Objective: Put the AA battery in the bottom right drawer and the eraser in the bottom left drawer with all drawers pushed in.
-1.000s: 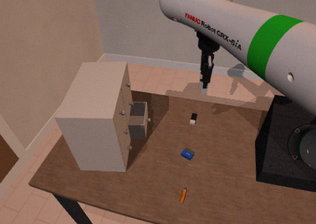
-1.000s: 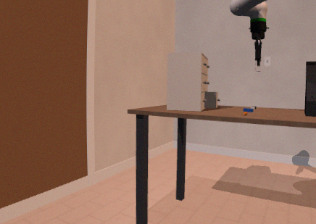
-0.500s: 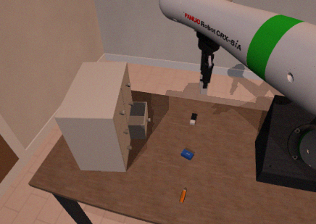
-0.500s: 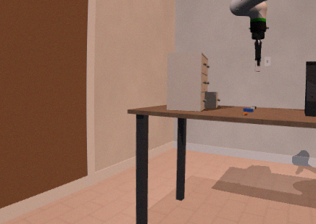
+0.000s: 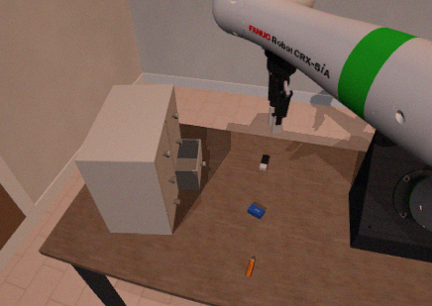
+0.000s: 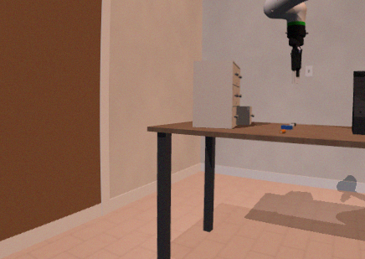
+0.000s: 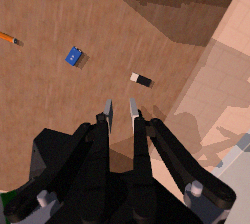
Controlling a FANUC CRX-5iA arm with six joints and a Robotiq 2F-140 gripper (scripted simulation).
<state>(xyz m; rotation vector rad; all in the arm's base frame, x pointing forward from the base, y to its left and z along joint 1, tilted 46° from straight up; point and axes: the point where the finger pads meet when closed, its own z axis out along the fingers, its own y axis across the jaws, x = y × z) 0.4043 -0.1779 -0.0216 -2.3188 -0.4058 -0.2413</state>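
The orange AA battery lies 1 cm ahead of my hand, 33 cm to the left of it and 25 cm below it. From my hand the other things lie so: blue AA battery 3 cm ahead, 15 cm to the left, 25 cm below; then eraser 2 cm ahead, 6 cm to the right, 25 cm below.
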